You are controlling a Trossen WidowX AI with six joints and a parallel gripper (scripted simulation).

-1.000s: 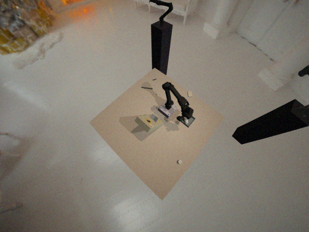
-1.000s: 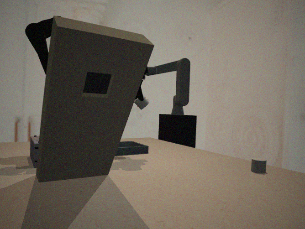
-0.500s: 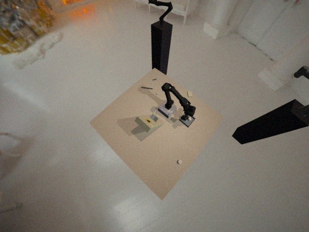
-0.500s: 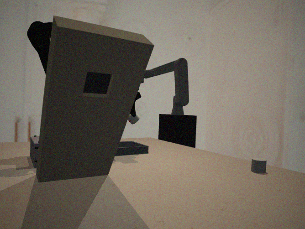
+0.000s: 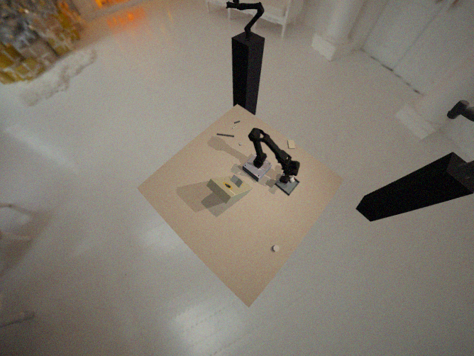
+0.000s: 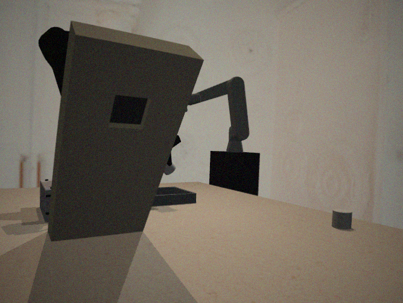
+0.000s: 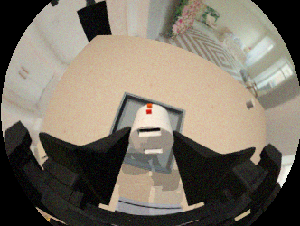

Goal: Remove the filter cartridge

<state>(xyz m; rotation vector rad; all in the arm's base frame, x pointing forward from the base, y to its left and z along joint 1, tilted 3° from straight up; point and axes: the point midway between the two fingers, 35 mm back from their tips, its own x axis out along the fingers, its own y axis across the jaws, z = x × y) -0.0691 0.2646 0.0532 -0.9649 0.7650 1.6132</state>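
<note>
Right now the grey tray is 110 mm below my gripper tip. The rest, counted from my gripper tip: round filter cartridge: right at my gripper tip; tan service panel: 400 mm ahead, 260 mm to the right, 60 mm above.
</note>
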